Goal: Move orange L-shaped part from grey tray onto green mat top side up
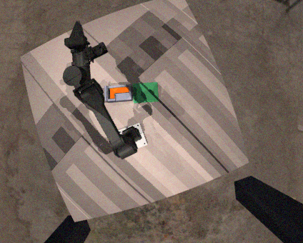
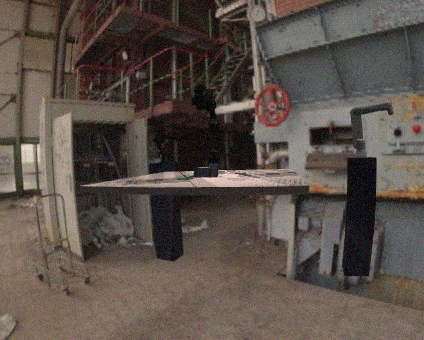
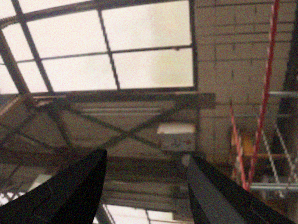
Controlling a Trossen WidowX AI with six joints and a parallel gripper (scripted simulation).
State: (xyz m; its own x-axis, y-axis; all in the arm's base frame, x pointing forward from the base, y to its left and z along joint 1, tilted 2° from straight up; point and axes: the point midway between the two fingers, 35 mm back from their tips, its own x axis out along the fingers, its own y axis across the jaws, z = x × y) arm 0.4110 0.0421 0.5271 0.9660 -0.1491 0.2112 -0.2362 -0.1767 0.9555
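Right now my gripper tip is 170 mm past the orange L-shaped part and 520 mm above it.
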